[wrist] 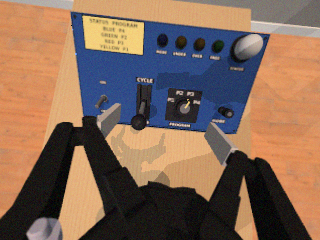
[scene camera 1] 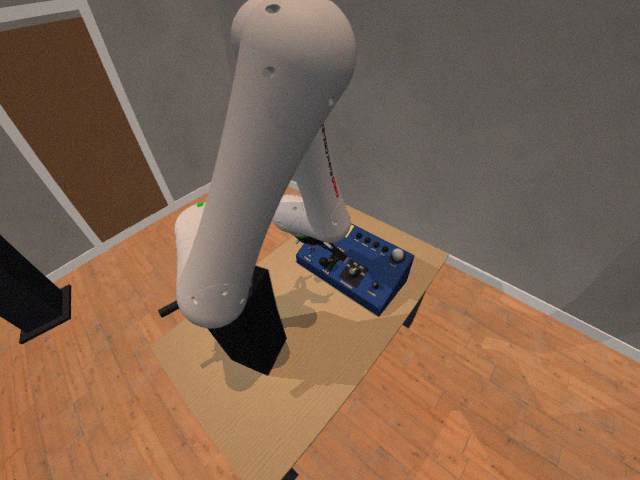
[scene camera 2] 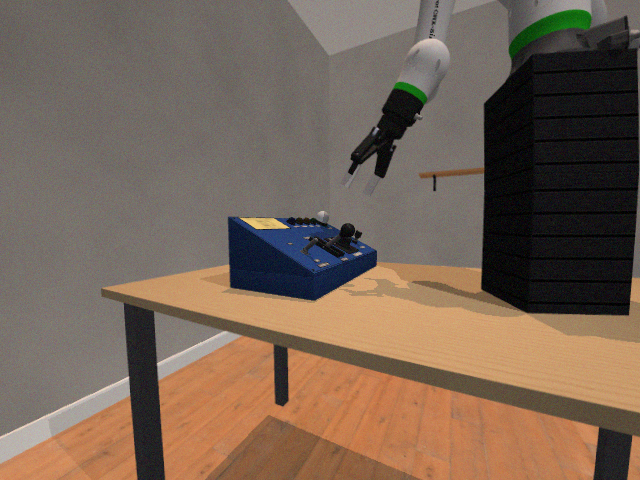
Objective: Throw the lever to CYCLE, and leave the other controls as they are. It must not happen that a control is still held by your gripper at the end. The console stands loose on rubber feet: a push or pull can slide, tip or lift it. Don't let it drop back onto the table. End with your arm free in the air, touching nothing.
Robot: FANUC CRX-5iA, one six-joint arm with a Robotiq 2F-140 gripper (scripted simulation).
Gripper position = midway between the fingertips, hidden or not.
Note:
In view: my gripper (scene camera 2: 356,190) and a blue console (scene camera 2: 267,255).
The blue console is seen too in the wrist view (wrist: 124,60) and in scene camera 1 (scene camera 1: 390,267). My gripper shows as well in the wrist view (wrist: 164,120).

